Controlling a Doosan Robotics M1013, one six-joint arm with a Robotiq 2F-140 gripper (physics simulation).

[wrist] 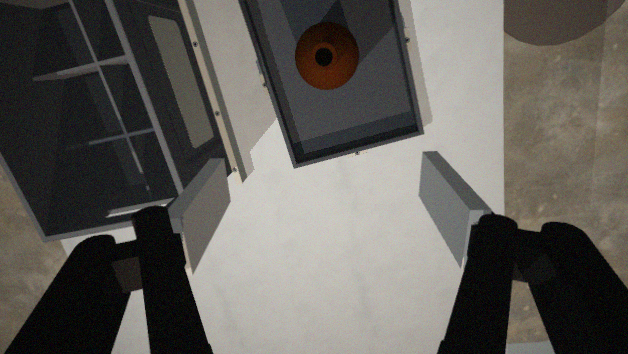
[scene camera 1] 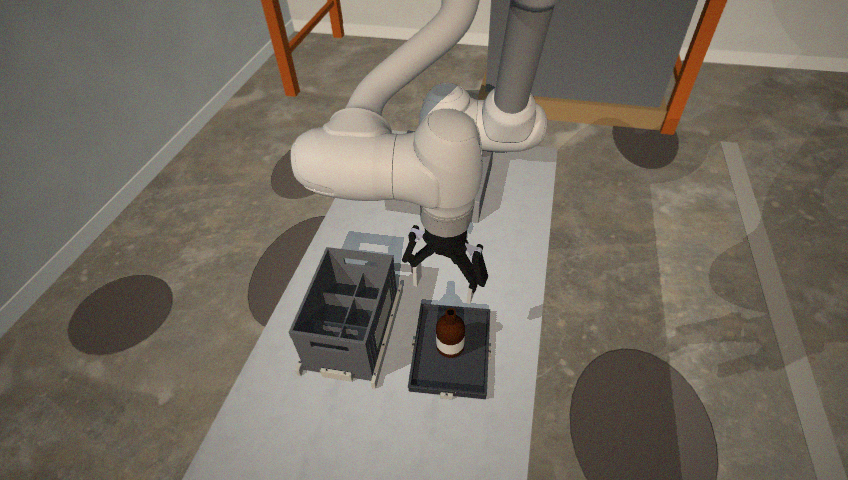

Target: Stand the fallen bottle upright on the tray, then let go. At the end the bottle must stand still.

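Observation:
In the pictures: my gripper, brown bottle, grey divided crate, dark tray. Wrist view: my gripper too.

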